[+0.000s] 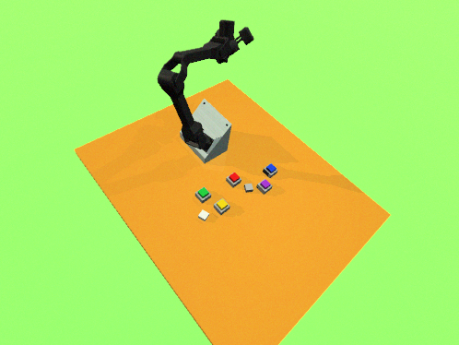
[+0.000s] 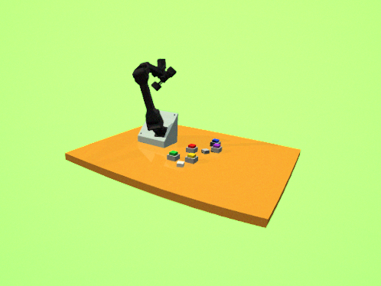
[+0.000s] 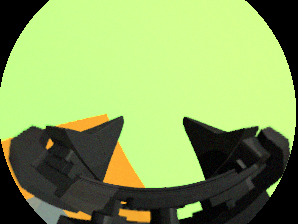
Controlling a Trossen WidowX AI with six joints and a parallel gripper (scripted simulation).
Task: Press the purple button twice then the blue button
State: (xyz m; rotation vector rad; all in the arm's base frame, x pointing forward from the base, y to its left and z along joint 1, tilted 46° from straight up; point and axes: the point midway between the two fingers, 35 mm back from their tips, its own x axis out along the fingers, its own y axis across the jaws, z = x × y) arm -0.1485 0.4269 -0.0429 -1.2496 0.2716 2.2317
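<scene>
The purple button lies 50 cm ahead of my gripper tip, 29 cm to the right of it and 29 cm below it. The rest, counted from my gripper tip: small grey block: 46 cm ahead, 35 cm to the right, 31 cm below; blue button: 46 cm ahead, 29 cm below, 21 cm to the right; red button: 39 cm ahead, 37 cm to the right, 29 cm below.
</scene>
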